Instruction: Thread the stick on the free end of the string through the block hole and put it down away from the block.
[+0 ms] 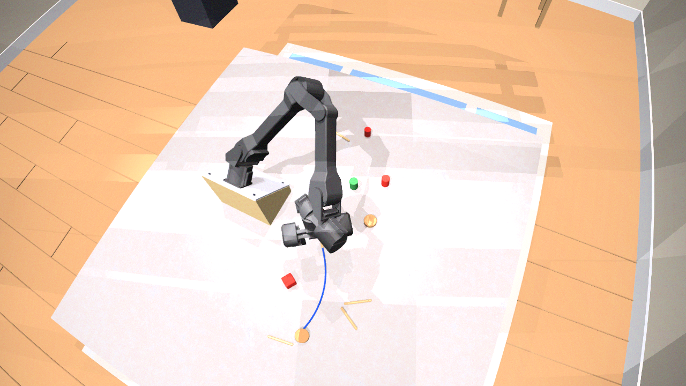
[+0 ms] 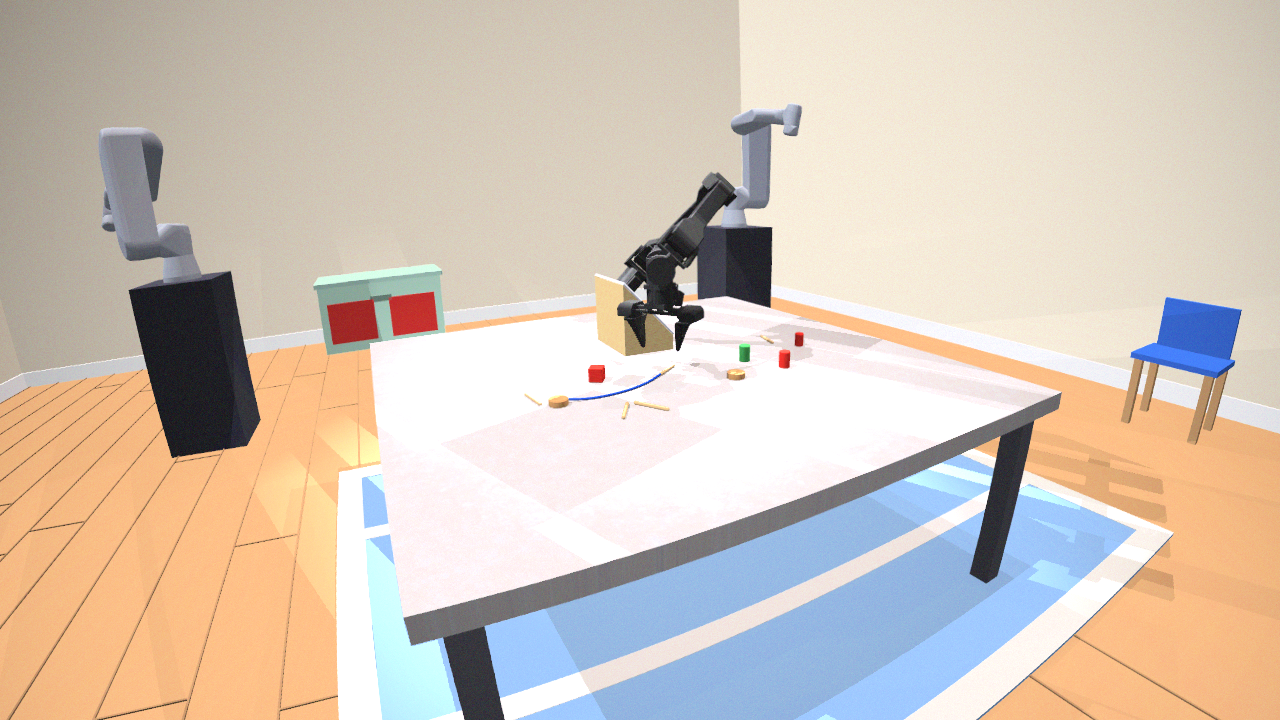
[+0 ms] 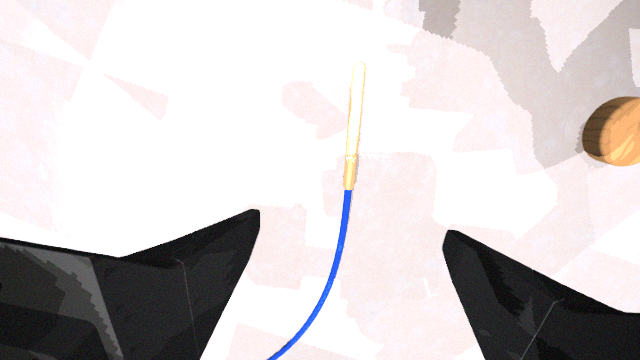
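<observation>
My gripper tip is 6 cm above the thin wooden stick, 2 cm to the right of it and 1 cm past it. From my gripper tip the other things lie so: red cube 14 cm to the right, 4 cm below, 4 cm behind; green cylinder 23 cm to the left, 4 cm below; round wooden button 26 cm to the right, 7 cm ahead, 5 cm below.
</observation>
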